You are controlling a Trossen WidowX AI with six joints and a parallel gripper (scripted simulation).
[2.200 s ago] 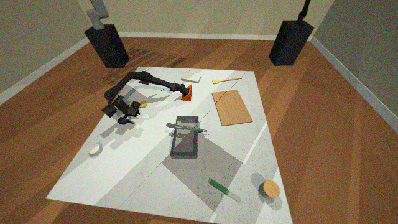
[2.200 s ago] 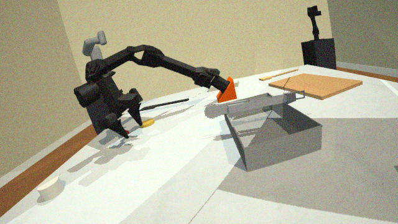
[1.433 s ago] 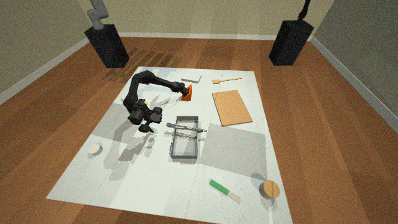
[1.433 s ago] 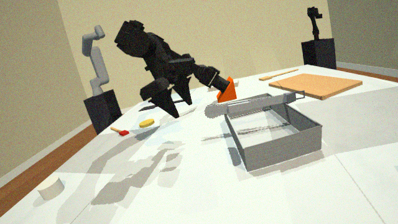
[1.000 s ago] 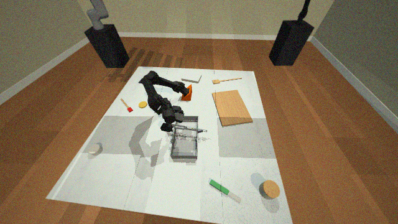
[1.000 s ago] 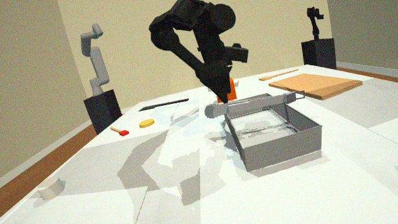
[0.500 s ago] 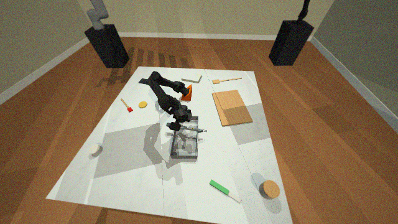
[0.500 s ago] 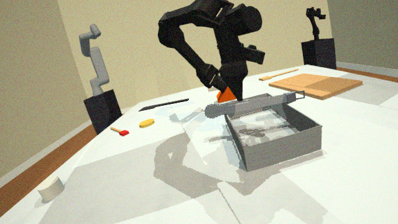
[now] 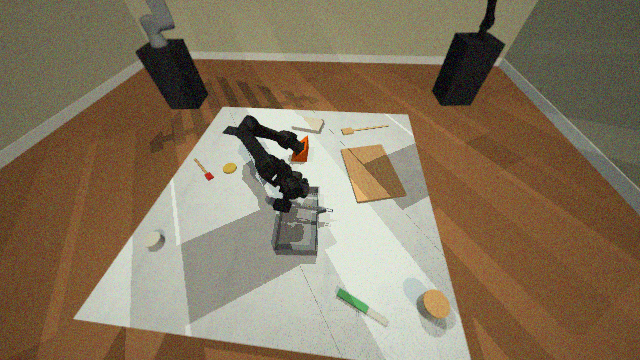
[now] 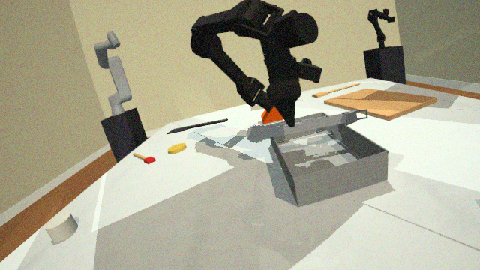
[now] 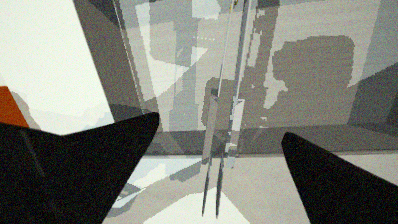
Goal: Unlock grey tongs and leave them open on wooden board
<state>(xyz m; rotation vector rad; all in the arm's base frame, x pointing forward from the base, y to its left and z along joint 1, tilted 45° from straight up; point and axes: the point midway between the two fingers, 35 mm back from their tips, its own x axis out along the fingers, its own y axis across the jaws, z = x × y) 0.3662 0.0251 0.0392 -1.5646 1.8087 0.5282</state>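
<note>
Right now the grey roasting tin is 50 mm ahead of my gripper tip, 30 mm to the left of it and 60 mm below it. From my gripper tip the other things lie so: black lock piece: 10 mm ahead, 80 mm to the left, 20 mm below; then yellow disc: 270 mm behind, 370 mm to the right, 70 mm below; then wooden board: 240 mm behind, 380 mm to the left, 80 mm below.
</note>
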